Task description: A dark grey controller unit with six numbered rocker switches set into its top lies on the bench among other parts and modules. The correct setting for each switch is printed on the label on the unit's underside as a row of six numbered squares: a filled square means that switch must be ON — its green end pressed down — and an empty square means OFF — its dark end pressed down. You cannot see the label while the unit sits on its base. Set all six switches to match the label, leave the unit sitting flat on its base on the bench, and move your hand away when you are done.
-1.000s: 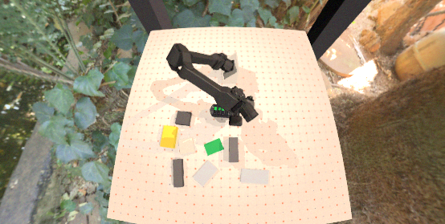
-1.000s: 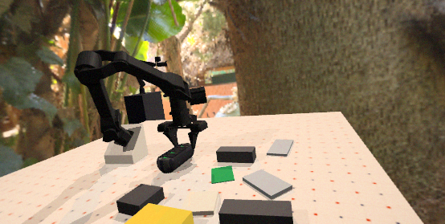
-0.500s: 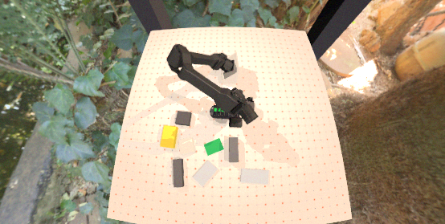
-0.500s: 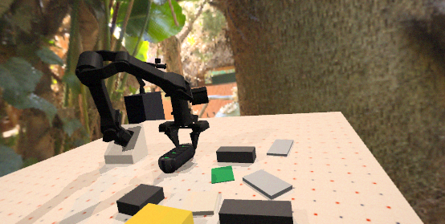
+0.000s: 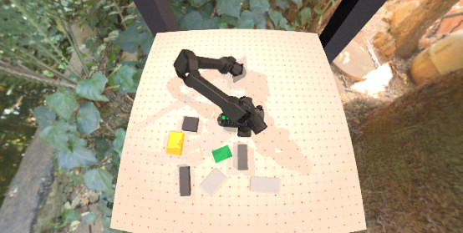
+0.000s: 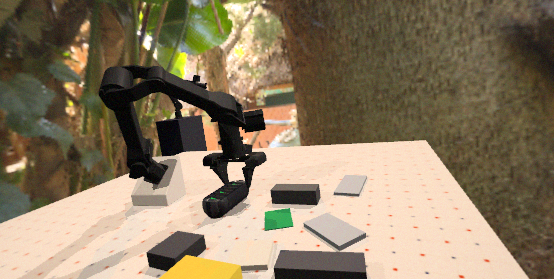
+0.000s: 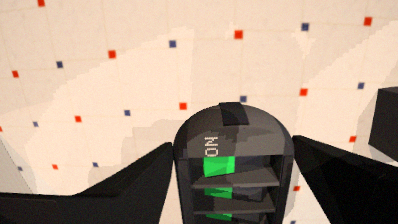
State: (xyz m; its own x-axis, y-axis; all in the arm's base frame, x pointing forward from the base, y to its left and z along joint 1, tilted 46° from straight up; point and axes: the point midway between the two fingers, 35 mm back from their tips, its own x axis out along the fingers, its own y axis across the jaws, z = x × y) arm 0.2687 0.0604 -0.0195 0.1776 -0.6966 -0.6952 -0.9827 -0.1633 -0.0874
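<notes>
Right now the green tile is 170 mm ahead of my gripper tip, 90 mm to the right of it and 30 mm below it. Round my gripper tip: yellow block (330 mm to the right, 160 mm ahead, 20 mm below); then dark block (180 mm ahead, 10 mm to the left, 10 mm below); then cream tile (230 mm to the right, 190 mm ahead, 30 mm below).
</notes>
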